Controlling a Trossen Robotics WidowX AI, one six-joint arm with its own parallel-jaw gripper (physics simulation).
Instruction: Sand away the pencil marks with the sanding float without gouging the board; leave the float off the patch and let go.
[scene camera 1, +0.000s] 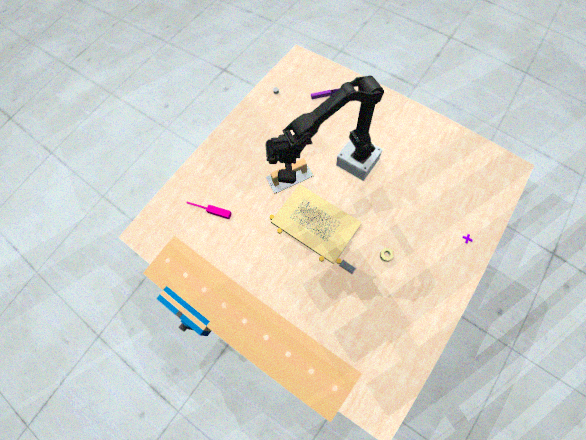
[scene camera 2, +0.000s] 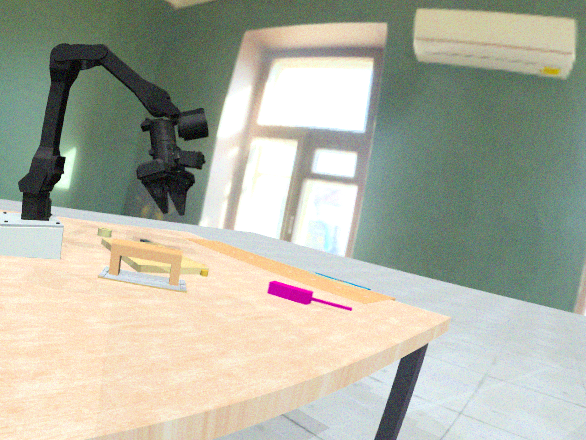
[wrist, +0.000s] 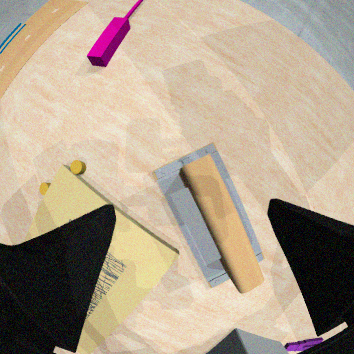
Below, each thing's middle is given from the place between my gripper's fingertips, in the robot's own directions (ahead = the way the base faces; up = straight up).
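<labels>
Pale yellow board (scene camera 1: 330, 250): 50 mm ahead of my hand, 210 mm to the left of it, 190 mm below it. Sanding float (scene camera 2: 119, 248): 50 mm behind my hand and 110 mm below it.
</labels>
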